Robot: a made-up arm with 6 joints.
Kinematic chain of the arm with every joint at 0, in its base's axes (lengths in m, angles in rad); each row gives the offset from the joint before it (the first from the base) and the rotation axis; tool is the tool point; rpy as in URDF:
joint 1: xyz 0 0 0.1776 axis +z
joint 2: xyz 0 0 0 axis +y
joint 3: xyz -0.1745 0 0.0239 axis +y
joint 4: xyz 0.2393 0 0.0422 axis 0.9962 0 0.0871
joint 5: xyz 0 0 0 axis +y
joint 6: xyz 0.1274 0 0.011 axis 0.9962 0 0.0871
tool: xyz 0 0 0 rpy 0 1.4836 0
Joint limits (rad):
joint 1: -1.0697..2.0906
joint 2: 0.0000..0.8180
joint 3: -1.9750..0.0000
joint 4: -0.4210..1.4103
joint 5: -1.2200..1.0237
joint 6: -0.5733..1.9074
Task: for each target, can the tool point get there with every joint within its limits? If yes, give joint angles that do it. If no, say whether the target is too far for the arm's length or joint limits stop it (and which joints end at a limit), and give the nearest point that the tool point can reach.
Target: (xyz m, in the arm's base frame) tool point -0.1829 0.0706 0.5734
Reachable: yes | joints -0.2900 0.0842 -1.7285 0.2726 0.4623 -0.1112
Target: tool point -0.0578 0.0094 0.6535
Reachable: yes | joints -0.2157 0.5607 -1.7504 0.2899 -0.0879 1.2675
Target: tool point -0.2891 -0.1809 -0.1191
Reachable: no: joint limits stop it (at a limit: joint 1, joint 2, joint 3, joint 5) | nearest point -0.1193 0.0409 0.0784 | short by 0.342 m
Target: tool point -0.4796 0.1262 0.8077
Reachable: no: too far | nearest point -0.3052 0.0803 0.5785 | short by 0.292 m
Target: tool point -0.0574 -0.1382 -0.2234
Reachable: no: joint limits stop it (at a limit: joint 1, joint 2, joint 3) | nearest point 0.0131 -0.0987 0.0528 | short by 0.288 m
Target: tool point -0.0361 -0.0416 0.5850
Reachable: yes | joints 1.0521 0.3040 -1.6386 0.1408 0.6431 1.0665
